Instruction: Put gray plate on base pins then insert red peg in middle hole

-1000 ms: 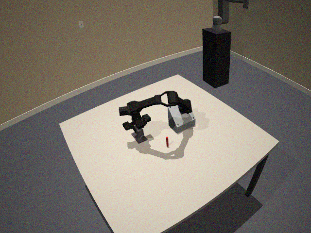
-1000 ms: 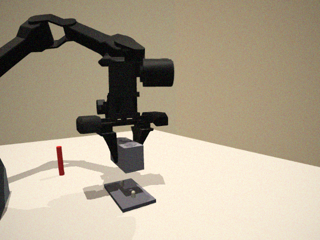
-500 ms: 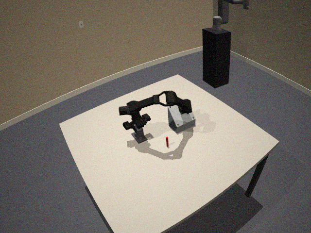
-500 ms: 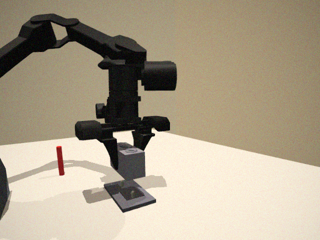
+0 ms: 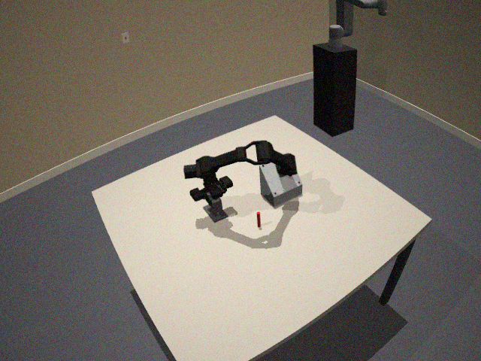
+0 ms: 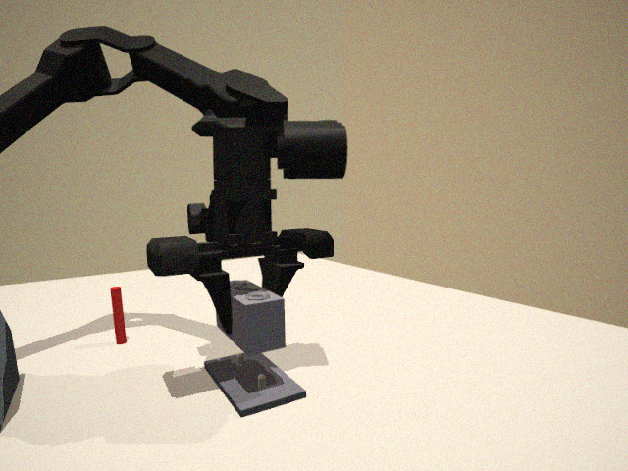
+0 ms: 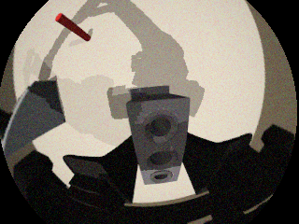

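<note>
Now: the red peg 18 cm to the left of my gripper tip, 12 cm behind it and 2 cm below it. Also, from my gripper tip: gray plate 3 cm above.
</note>
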